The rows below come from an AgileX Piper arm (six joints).
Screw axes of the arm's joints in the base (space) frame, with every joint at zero. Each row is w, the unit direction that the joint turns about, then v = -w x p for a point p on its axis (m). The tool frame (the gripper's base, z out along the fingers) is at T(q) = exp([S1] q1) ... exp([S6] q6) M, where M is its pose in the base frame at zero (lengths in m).
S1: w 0 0 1 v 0 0 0
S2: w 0 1 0 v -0.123 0 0
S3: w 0 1 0 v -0.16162 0 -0.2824
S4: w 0.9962 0 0.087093 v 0 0.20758 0
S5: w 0 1 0 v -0.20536 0 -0.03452
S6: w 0.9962 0 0.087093 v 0 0.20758 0
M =
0.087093 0 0.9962 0.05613
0 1 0 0
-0.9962 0 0.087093 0.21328
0 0 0 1
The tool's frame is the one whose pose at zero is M.
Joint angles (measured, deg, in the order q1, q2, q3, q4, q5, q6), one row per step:
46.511 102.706 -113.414 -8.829 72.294 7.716
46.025 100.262 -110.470 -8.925 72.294 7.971
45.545 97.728 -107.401 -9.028 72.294 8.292
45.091 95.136 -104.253 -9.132 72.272 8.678
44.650 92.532 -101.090 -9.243 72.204 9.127
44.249 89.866 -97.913 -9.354 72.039 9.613
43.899 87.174 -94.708 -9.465 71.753 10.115
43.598 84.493 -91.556 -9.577 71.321 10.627
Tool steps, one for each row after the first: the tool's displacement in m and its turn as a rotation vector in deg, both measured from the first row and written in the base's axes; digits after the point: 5 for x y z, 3 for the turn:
-0.00551 -0.01062 0.00154 -0.302 0.353 -0.722
-0.01162 -0.02154 0.00254 -0.601 0.745 -1.495
-0.01831 -0.03253 0.00298 -0.868 1.154 -2.294
-0.02530 -0.04344 0.00289 -1.078 1.543 -3.127
-0.03283 -0.05428 0.00257 -1.170 1.839 -3.936
-0.04073 -0.06482 0.00174 -1.172 2.052 -4.688
-0.04879 -0.07494 0.00060 -1.040 2.132 -5.373

